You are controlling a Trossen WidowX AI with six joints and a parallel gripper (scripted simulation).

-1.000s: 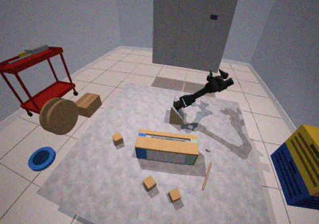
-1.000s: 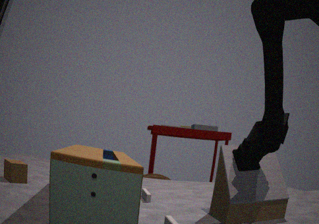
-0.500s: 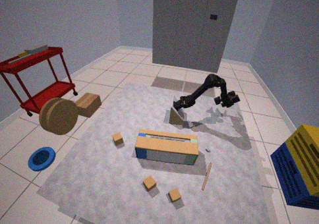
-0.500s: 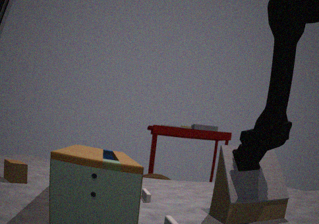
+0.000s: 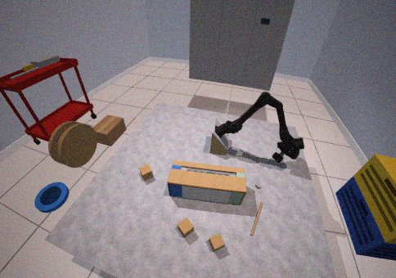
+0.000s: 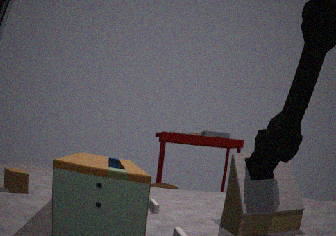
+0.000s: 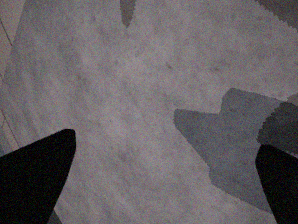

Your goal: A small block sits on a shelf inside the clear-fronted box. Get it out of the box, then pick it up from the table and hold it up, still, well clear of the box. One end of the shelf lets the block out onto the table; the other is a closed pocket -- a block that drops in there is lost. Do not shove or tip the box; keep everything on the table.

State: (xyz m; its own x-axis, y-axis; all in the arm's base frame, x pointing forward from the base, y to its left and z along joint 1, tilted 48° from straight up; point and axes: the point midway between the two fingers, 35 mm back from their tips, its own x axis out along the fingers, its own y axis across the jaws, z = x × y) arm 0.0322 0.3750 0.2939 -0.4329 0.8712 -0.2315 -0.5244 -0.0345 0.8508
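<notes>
The box lies 29 cm ahead of my gripper tip, 52 cm to the right of it and 3 cm above it. Also, from my gripper tip: thin stick 46 cm ahead, 25 cm to the right, 3 cm below.
</notes>
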